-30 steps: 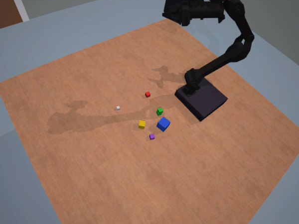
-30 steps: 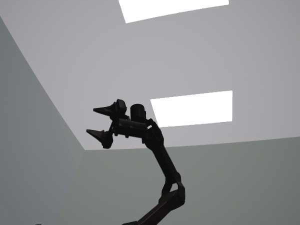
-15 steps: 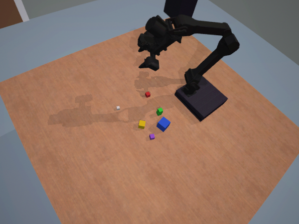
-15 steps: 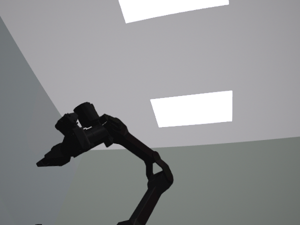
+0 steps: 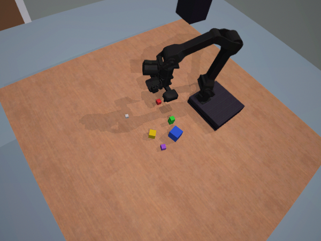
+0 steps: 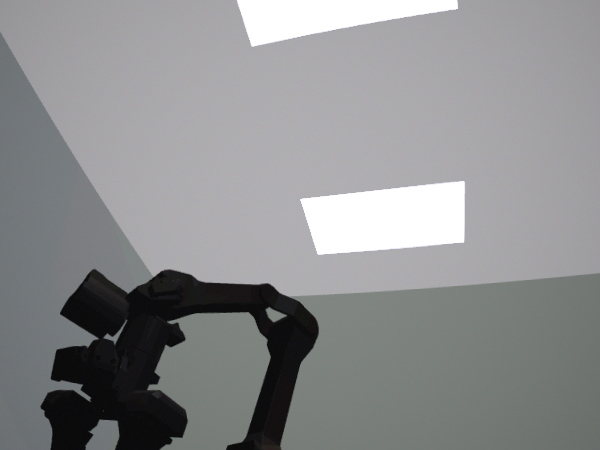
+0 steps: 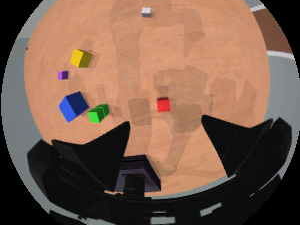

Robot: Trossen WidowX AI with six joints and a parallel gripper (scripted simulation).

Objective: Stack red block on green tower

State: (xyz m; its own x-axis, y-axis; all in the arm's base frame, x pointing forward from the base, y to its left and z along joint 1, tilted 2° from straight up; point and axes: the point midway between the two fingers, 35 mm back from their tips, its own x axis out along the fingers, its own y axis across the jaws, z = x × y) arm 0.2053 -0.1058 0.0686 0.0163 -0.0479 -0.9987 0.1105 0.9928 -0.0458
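Right now the red block is 7 cm below my gripper tip. Round my gripper tip: white cube: 18 cm ahead, 1 cm to the right, 7 cm below; blue cube: 4 cm ahead, 20 cm to the left, 6 cm below; yellow cube: 13 cm ahead, 14 cm to the left, 6 cm below.
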